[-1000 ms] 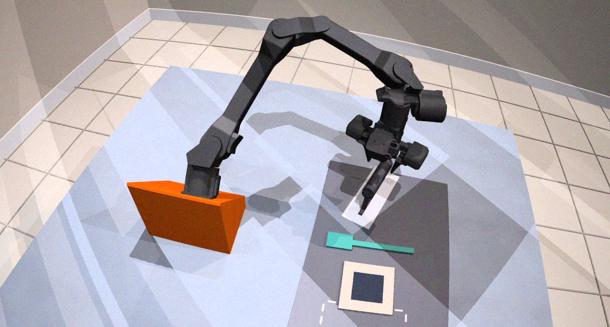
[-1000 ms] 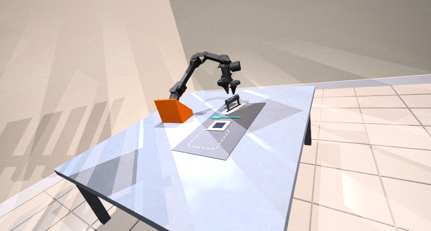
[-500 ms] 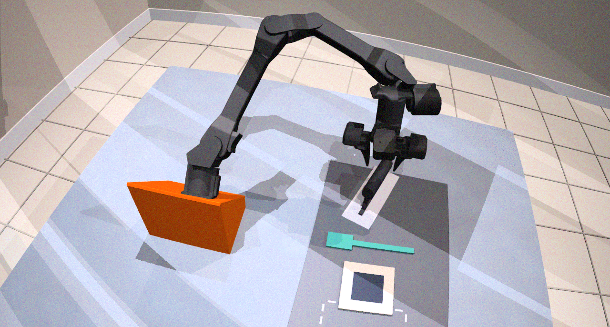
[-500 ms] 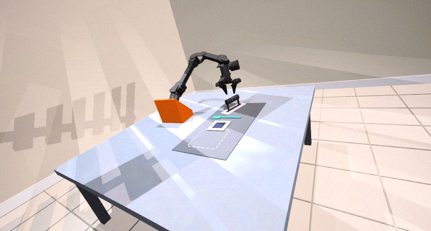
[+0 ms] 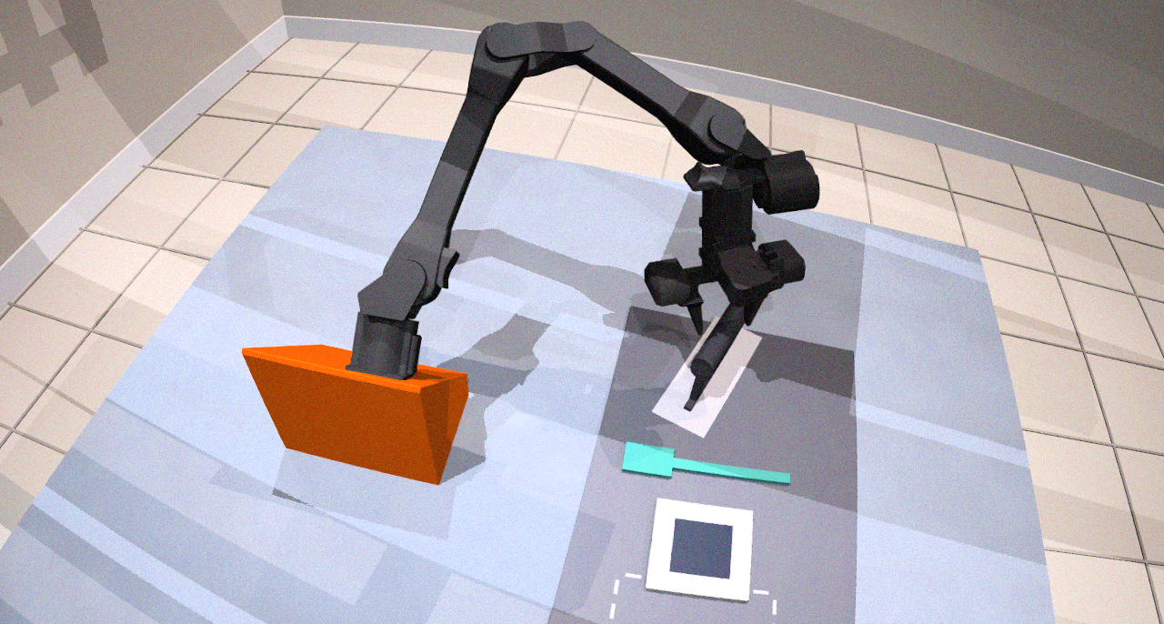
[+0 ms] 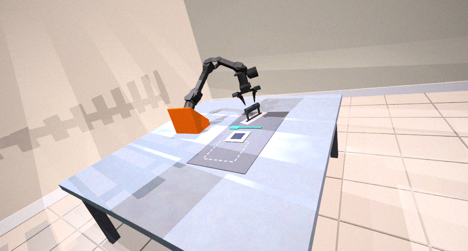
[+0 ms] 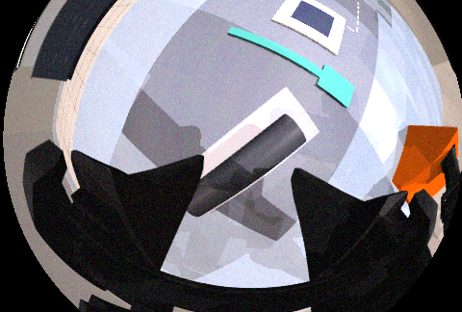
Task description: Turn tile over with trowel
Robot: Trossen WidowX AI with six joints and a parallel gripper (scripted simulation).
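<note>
Right now the teal trowel is 140 mm to the right of my gripper tip, 100 mm below it and 30 mm behind it. From my gripper tip the other things lie so: tile (250 mm to the right, 100 mm below, 10 mm behind); dark mat (220 mm to the right, 120 mm below, 10 mm ahead).
</note>
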